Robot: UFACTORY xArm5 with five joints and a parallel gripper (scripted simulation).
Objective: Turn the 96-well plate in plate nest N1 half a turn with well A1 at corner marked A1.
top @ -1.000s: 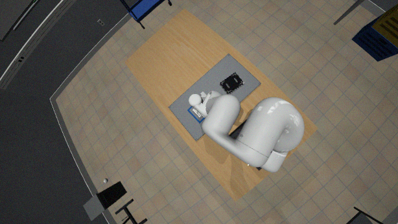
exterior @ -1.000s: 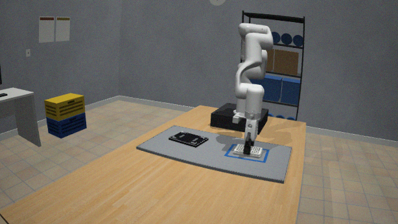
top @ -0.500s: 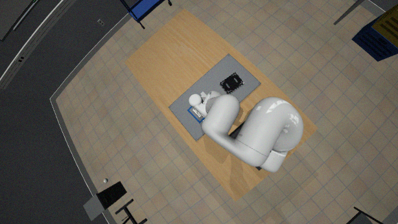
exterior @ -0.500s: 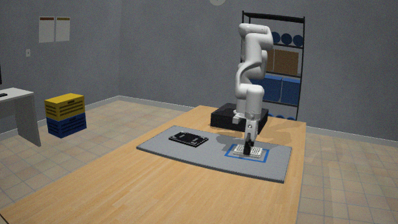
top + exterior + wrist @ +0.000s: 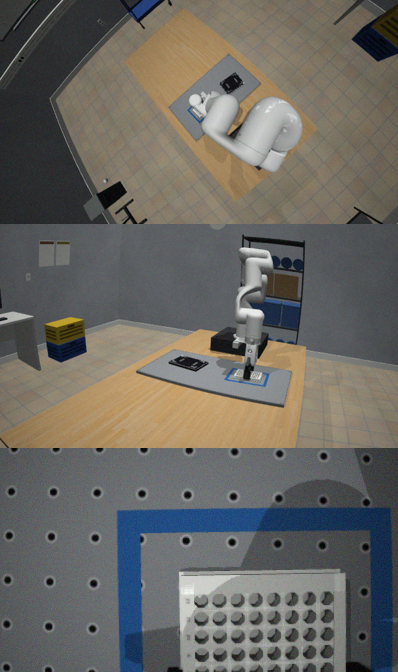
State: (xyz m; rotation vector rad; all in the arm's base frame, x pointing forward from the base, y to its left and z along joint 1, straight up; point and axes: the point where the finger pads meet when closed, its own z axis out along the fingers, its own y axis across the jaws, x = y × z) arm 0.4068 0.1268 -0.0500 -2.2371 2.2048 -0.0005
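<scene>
Right now my hand is 10 mm above the white 96-well plate. From my hand the other things lie so: black plate nest: 20 mm behind, 320 mm to the right, 10 mm below; A1 mark: 90 mm behind, 380 mm to the right, 10 mm below.
</scene>
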